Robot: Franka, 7 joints.
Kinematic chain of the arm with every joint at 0, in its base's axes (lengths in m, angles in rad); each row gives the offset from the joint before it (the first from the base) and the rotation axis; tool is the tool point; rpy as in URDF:
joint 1: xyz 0 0 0.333 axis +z
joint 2: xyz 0 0 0 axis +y
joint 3: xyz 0 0 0.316 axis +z
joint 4: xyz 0.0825 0 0 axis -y
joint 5: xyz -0.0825 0 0.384 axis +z
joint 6: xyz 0 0 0 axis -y
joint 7: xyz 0.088 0 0 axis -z
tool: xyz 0 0 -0.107 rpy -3.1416 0 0
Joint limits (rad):
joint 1: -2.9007..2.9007
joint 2: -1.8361..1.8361
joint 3: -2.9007..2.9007
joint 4: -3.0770..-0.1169
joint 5: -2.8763..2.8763
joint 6: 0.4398..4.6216
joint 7: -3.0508..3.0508
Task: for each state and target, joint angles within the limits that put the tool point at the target. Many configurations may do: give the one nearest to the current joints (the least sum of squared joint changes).
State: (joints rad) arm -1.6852 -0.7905 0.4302 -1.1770 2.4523 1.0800 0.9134
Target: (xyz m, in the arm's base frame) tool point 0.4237 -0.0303 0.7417
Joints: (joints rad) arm -1.6886 -0.8080 0.7511 -2.0027 2.1245 0.8771 0.9134
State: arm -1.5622 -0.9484 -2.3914 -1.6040 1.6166 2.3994 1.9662
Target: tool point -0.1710 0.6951 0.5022
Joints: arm -1.8642 -0.4608 -2.4966 -1.5194 1.6159 2.4171 1.9662
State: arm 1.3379 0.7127 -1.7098 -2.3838 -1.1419 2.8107 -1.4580
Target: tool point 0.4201 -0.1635 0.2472
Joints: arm 1.1724 0.7566 -1.5175 -2.5502 -1.1548 2.8056 -1.4580
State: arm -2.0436 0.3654 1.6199 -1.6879 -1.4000 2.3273 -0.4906
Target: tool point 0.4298 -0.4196 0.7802
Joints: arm -2.1432 0.3570 1.6708 -1.4448 -1.4058 2.3434 -0.4906
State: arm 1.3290 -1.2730 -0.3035 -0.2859 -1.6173 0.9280 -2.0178
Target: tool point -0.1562 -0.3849 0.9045
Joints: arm 0.8673 -0.9009 0.0301 -0.5137 -1.4761 0.7118 -2.0178
